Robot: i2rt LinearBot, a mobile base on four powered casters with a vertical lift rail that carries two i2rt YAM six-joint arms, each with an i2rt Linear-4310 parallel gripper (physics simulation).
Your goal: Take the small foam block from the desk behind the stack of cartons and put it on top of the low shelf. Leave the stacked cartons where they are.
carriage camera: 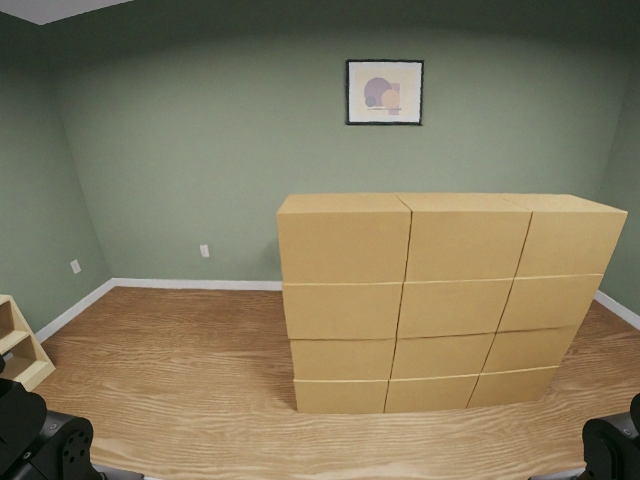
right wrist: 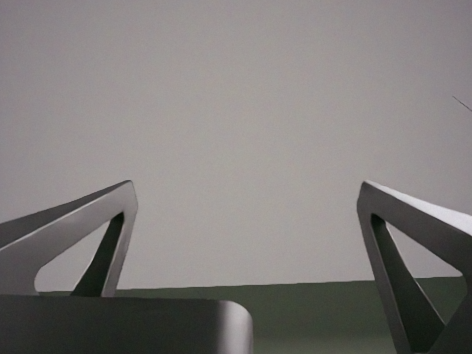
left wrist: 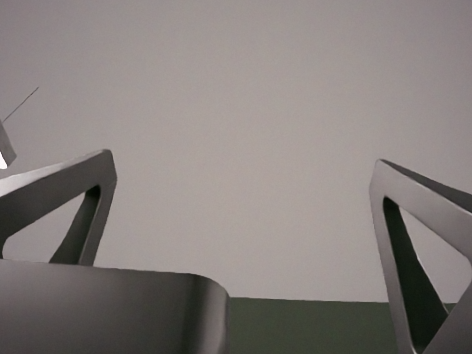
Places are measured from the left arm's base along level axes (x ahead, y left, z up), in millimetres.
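Pixels of known places: left gripper, fingertip midpoint: (left wrist: pixel 241 168); right gripper, fingertip midpoint: (right wrist: pixel 246 193).
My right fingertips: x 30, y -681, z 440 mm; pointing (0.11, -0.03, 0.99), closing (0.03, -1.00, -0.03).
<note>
Behind a point stands the place of what it marks.
The stack of cartons (carriage camera: pixel 398 310) @(x 709, y -597, z -213 mm) stands upright on the wood floor right of centre in the carriage camera, three columns wide and several rows high. The desk and the foam block do not show; what is behind the stack is hidden. A low light-wood shelf (carriage camera: pixel 41 373) @(x 751, y 1581, z -851 mm) shows in part at the left edge of the carriage camera. My left gripper (left wrist: pixel 241 168) @(x 18, y -1, z 443 mm) is open and empty, with the ceiling behind its fingers. My right gripper (right wrist: pixel 246 193) @(x 30, y -681, z 440 mm) is open and empty, also against the ceiling. Both are far from the cartons.
Wood floor (carriage camera: pixel 170 351) @(x 1103, y 794, z -900 mm) lies left of the cartons and in front of them. A green wall (carriage camera: pixel 206 155) @(x 1929, y 628, z 331 mm) with a framed picture (carriage camera: pixel 384 93) @(x 1891, y -745, z 714 mm) stands behind. Parts of my two arms show at the lower left and lower right corners of the carriage camera.
</note>
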